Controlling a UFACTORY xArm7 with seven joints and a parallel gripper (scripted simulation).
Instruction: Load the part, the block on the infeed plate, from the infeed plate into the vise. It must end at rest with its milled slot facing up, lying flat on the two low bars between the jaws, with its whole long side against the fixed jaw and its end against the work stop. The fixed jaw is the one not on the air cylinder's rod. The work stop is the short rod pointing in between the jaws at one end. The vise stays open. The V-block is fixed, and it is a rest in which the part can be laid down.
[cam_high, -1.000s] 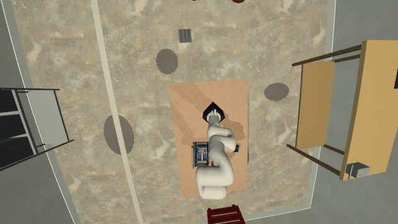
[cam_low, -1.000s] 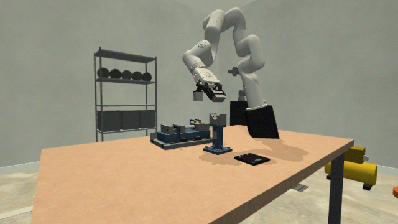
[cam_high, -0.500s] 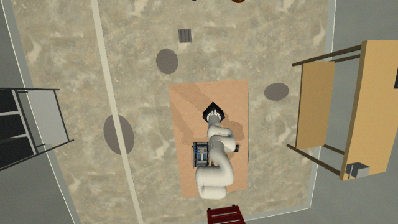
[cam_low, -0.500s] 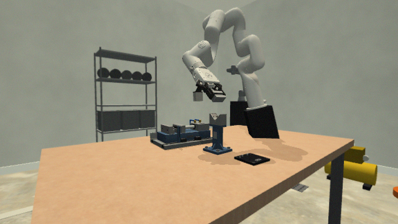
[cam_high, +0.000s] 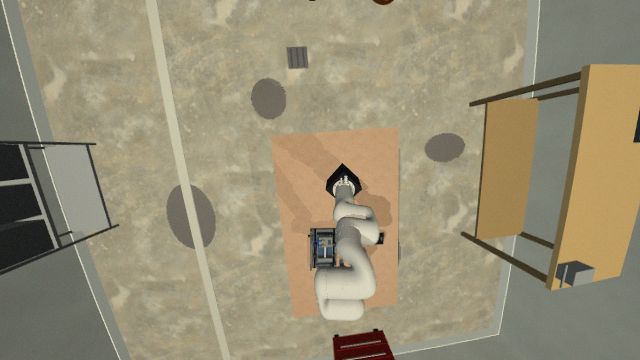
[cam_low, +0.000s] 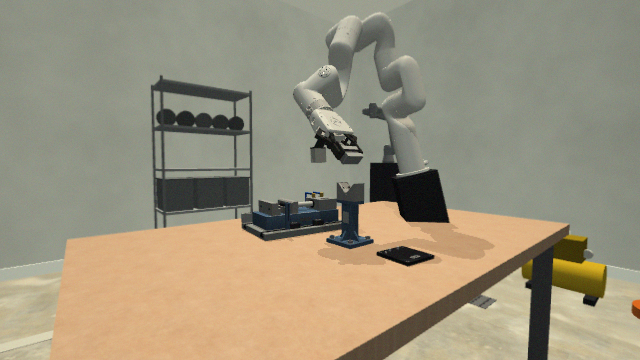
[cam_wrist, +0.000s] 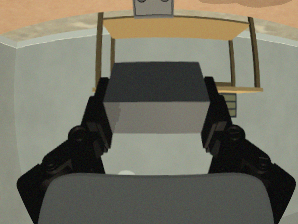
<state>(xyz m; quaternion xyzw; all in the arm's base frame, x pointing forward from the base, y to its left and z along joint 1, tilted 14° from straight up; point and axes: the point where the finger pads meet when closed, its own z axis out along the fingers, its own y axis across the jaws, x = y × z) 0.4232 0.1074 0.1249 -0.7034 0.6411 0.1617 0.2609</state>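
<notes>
My hand is 3 cm to the right of the grey V-block and 11 cm above it. From my hand the other things lie so: work stop: 9 cm ahead, 18 cm to the right, 15 cm below; cylinder rod: 21 cm to the right, 17 cm below; grey block: 1 cm to the left.
</notes>
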